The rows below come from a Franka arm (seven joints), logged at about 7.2 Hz.
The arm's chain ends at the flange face. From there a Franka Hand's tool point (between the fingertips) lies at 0.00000 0.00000 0.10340 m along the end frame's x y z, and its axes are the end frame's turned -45 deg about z.
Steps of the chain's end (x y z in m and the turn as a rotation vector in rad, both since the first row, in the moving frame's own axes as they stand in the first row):
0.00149 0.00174 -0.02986 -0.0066 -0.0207 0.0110
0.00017 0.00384 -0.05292 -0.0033 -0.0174 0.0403
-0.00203 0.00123 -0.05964 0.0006 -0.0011 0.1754
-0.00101 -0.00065 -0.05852 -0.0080 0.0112 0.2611
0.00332 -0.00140 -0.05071 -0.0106 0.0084 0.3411
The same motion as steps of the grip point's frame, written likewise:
-0.00217 0.00124 -0.02988 0.0100 -0.0193 0.0110
-0.00409 0.00177 -0.05294 0.0100 -0.0146 0.0403
-0.00233 -0.00069 -0.05964 0.0012 -0.0004 0.1754
-0.00021 0.00024 -0.05853 -0.0136 0.0023 0.2611
0.00295 0.00269 -0.05072 -0.0134 -0.0016 0.3411

